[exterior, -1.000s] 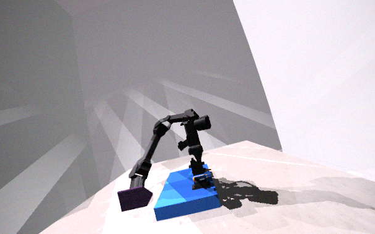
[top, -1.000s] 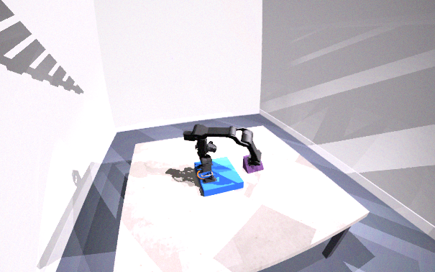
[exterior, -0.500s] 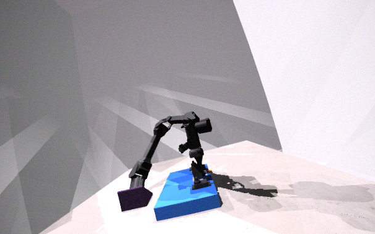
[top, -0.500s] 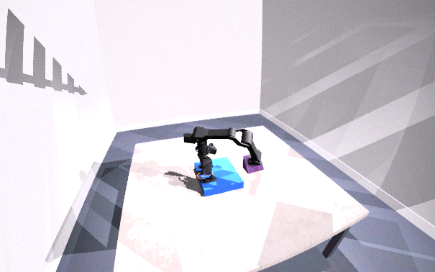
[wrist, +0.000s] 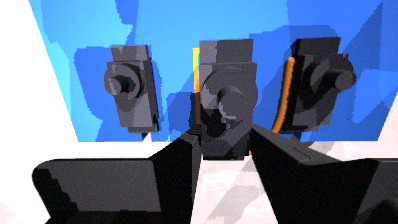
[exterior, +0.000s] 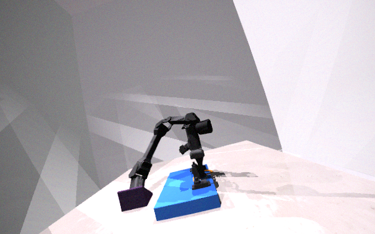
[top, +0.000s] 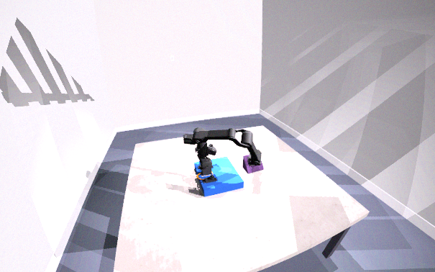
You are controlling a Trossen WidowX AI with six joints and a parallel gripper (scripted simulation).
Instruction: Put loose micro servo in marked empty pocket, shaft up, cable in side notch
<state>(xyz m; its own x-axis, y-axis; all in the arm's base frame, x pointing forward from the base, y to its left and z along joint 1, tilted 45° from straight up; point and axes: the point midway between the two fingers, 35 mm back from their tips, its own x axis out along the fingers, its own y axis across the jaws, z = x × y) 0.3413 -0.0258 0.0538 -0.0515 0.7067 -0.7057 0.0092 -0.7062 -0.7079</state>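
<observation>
The blue deck lies 120 mm behind my gripper tip and 70 mm below it.
</observation>
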